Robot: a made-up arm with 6 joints.
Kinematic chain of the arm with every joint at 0, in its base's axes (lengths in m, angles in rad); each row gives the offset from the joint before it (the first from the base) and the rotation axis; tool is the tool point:
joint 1: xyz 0 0 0.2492 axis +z
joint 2: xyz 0 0 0 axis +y
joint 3: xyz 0 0 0.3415 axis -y
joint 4: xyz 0 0 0 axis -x
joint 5: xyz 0.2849 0 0 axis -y
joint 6: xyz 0 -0.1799 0 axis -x
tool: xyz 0 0 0
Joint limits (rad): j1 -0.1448..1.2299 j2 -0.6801..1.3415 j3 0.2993..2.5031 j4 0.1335..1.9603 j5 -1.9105..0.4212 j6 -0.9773..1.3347
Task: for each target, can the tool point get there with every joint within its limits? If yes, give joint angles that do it. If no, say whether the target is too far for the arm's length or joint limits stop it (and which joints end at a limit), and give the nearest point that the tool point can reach.
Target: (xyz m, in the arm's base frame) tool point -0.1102 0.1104 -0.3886
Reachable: no: joint limits stop it (at a limit: joint 1, joint 2, joint 3, joint 4) | nearest point 0.3342 0.4087 0.0929 | short by 0.720 m
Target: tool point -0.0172 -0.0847 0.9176
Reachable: yes | joints 0.9116 -0.0159 1.2190 1.3564 -1.4524 -0.3463
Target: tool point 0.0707 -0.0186 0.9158
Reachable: yes | joints 0.9265 -0.0713 0.8123 1.1848 -0.8843 0.7263
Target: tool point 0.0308 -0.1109 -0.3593
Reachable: no: joint limits stop it (at a limit: joint 1, joint 2, joint 3, joint 4) | nearest point 0.4660 -0.2481 0.0929 | short by 0.642 m
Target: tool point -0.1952 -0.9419 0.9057
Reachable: no: too far | nearest point -0.1210 -0.4971 0.6705 | short by 0.509 m
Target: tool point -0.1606 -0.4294 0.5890
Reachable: yes | joints 1.0483 -0.3733 2.1809 1.1400 -0.5722 -0.7989
